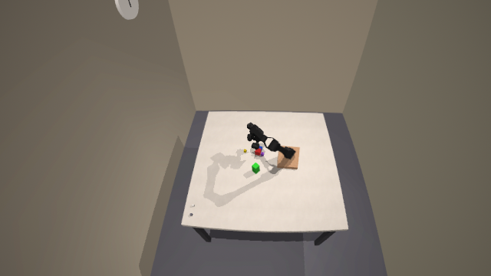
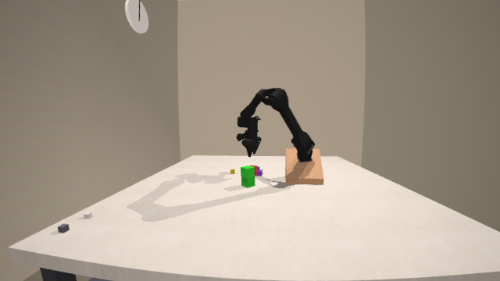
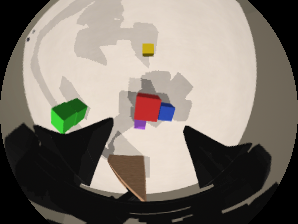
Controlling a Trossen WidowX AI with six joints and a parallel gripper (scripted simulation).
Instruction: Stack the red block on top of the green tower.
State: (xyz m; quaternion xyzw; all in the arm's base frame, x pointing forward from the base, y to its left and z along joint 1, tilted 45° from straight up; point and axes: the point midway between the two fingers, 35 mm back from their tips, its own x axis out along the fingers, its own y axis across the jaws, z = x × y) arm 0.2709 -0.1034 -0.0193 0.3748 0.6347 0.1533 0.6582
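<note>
My gripper tip is 90 mm above the blue cube, 40 mm to the left of it and 30 mm past it. Round my gripper tip: purple cube (100 mm below, 40 mm behind, 20 mm to the left); yellow cube (110 mm ahead, 100 mm below, 20 mm to the right).
</note>
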